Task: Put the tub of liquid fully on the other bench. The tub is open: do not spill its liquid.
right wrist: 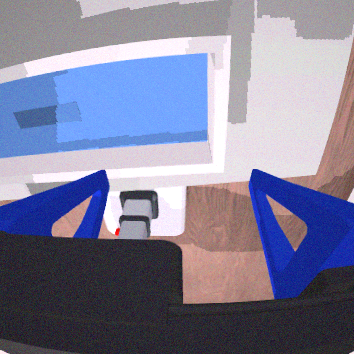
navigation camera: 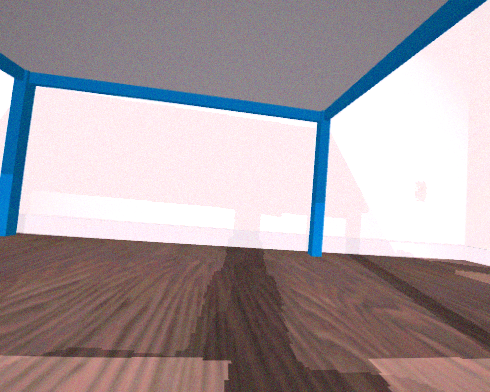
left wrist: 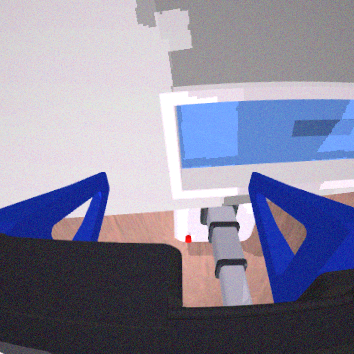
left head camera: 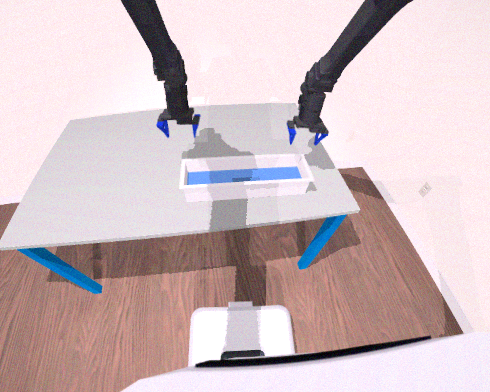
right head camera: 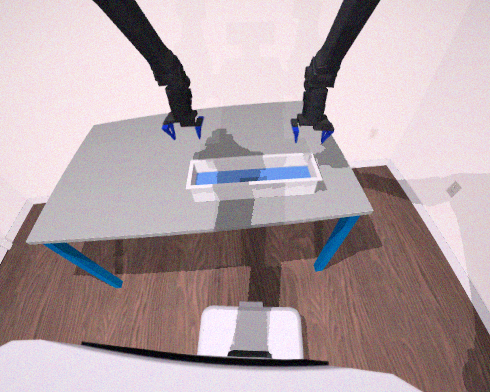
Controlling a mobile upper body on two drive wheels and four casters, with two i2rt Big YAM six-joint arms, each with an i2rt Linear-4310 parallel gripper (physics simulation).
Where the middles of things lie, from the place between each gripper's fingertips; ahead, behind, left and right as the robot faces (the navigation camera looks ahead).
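Labels:
The blue liquid [right wrist: 67,112] is 210 mm to the left of my right hand, 200 mm below it and 20 mm behind it.
As for my left gripper, it's 21 cm above the blue liquid, 24 cm to the left of it and 3 cm past it.

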